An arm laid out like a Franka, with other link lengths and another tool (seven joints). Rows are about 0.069 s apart.
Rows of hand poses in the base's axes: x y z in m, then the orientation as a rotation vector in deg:
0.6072, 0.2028, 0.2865, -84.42, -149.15, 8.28
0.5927, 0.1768, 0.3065, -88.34, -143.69, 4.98
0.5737, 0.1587, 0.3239, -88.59, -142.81, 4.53
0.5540, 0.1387, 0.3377, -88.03, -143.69, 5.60
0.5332, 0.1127, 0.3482, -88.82, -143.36, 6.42
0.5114, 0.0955, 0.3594, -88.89, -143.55, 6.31
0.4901, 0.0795, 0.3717, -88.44, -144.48, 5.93
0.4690, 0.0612, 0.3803, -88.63, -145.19, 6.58
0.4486, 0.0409, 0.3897, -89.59, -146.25, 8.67
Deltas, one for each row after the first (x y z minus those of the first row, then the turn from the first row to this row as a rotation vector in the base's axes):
-0.0145, -0.0260, 0.0200, 2.89, 1.39, -4.40
-0.0335, -0.0441, 0.0374, 3.41, 1.80, -4.91
-0.0532, -0.0641, 0.0512, 2.61, 1.73, -4.20
-0.0740, -0.0901, 0.0617, 2.00, 1.85, -4.72
-0.0958, -0.1073, 0.0729, 1.98, 1.65, -4.69
-0.1171, -0.1233, 0.0852, 2.00, 1.04, -4.10
-0.1382, -0.1416, 0.0938, 1.29, 0.62, -3.90
-0.1586, -0.1619, 0.1032, -0.64, -0.02, -3.91

